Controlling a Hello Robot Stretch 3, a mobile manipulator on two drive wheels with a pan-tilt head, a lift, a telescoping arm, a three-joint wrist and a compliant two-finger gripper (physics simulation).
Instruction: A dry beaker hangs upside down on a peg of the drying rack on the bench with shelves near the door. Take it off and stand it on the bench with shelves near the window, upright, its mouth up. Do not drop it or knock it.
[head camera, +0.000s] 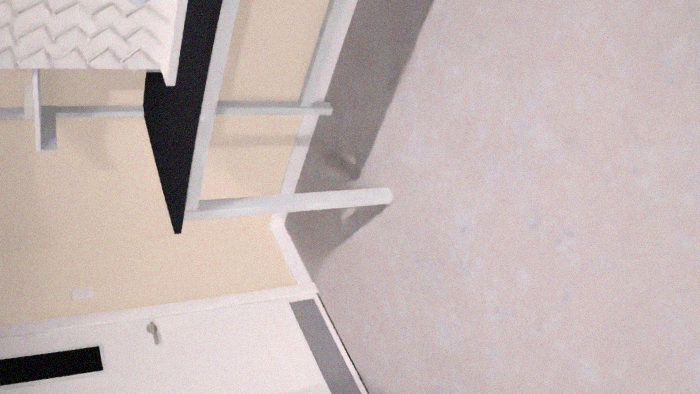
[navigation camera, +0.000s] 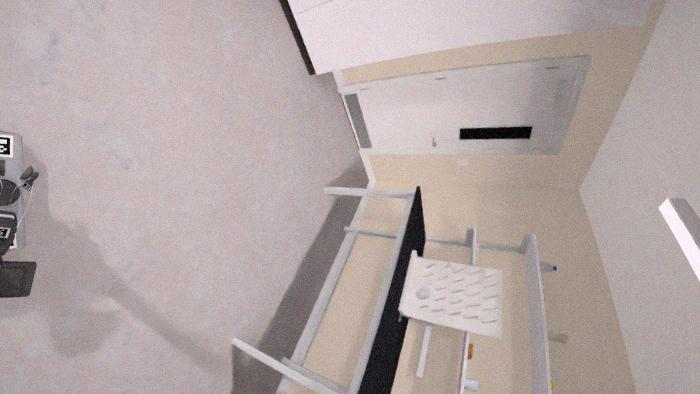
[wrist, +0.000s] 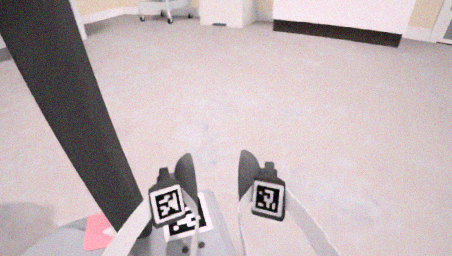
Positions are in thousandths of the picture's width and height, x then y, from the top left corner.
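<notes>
A white door (head camera: 365, 852) is visible, also from the navigation camera (navigation camera: 601, 288). A pegboard (head camera: 222, 100) is visible as well, and the navigation camera (navigation camera: 702, 836) shows the pegboard too. My gripper (wrist: 481, 662) is in sight.
</notes>
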